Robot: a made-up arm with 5 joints.
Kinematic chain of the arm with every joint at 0, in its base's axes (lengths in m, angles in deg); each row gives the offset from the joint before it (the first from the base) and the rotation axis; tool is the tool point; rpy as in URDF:
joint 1: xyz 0 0 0.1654 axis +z
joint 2: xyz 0 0 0 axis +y
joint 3: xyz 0.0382 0 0.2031 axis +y
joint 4: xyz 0.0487 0 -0.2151 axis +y
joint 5: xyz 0.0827 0 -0.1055 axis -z
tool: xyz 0 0 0 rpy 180 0 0
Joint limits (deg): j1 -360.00..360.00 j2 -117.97..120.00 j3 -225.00..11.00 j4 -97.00..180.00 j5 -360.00..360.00
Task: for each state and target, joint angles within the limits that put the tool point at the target. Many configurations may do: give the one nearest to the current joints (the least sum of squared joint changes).
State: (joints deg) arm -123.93 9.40 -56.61 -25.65 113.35
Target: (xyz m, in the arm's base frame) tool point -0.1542 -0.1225 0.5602
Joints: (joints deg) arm -141.54 -22.53 -70.88 -36.60 113.35
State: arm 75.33 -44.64 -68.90 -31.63 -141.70
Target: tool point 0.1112 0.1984 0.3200
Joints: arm 60.73 -38.14 -15.70 -24.11 -141.70
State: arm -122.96 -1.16 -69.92 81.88 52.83
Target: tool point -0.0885 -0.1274 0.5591
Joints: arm -124.79 -37.66 -97.60 73.68 52.83
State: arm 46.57 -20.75 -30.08 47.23 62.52
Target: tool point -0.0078 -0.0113 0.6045
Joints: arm 55.38 -65.12 -77.68 29.03 62.52
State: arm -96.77 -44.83 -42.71 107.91 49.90
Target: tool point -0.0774 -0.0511 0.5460
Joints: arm -146.57 -51.87 -89.07 77.22 49.90
